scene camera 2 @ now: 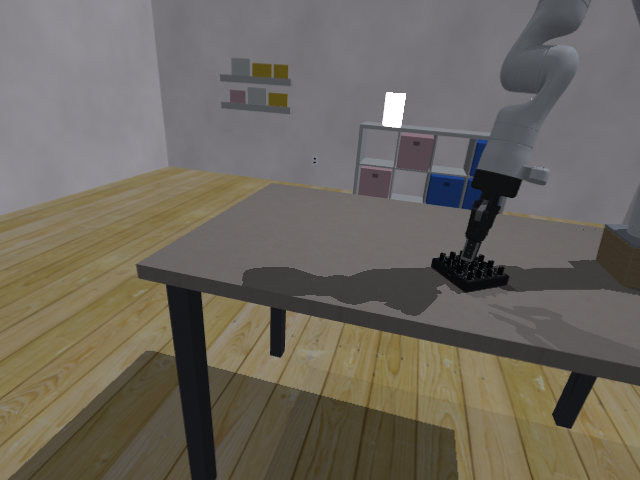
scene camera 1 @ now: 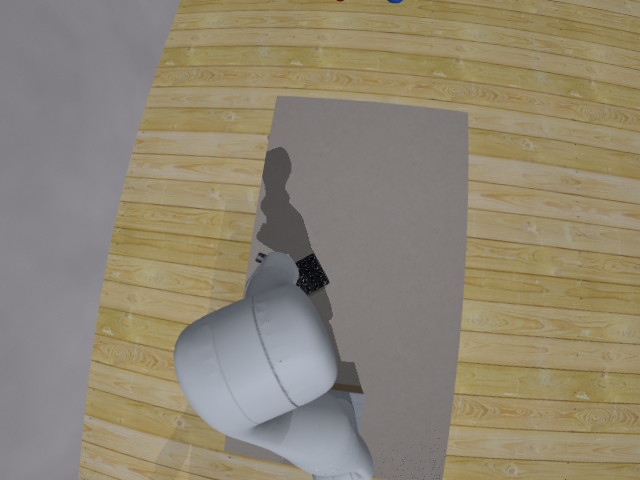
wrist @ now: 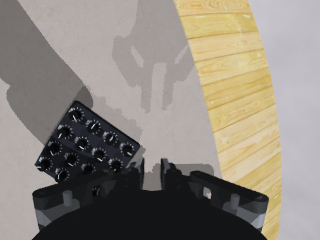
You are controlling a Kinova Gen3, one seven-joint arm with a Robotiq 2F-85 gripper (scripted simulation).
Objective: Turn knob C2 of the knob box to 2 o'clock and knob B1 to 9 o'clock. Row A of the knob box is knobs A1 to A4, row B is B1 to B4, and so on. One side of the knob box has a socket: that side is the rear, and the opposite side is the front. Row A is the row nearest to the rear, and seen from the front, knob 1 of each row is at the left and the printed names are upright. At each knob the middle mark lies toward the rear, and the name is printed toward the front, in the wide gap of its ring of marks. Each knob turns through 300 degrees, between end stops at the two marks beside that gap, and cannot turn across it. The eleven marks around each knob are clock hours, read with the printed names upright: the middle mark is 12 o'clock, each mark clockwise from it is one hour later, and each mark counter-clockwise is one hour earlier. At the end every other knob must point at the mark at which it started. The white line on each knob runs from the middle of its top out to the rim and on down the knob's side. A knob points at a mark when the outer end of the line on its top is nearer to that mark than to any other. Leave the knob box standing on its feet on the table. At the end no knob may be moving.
Path:
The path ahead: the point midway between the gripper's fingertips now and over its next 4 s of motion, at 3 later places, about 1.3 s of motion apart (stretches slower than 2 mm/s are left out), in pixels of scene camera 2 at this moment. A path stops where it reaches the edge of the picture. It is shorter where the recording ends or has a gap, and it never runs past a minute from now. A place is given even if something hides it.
My gripper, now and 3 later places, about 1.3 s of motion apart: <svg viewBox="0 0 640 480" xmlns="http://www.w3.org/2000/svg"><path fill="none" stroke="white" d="M467 259L480 247L486 239L483 247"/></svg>

